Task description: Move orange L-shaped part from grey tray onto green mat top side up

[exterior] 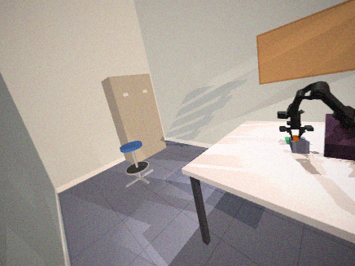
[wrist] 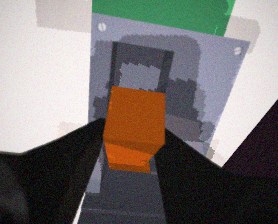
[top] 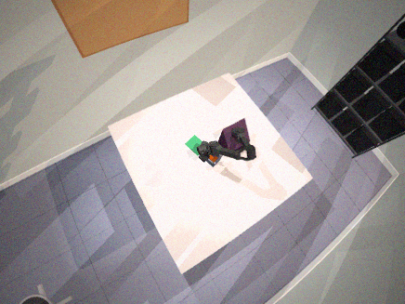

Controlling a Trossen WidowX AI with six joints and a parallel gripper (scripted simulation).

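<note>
Right now my gripper tip is 40 mm short of the green mat, 140 mm to the left of it and 80 mm above it. Also, from my gripper tip: orange l-shaped part 30 mm behind, 30 mm to the left, 30 mm below.
</note>
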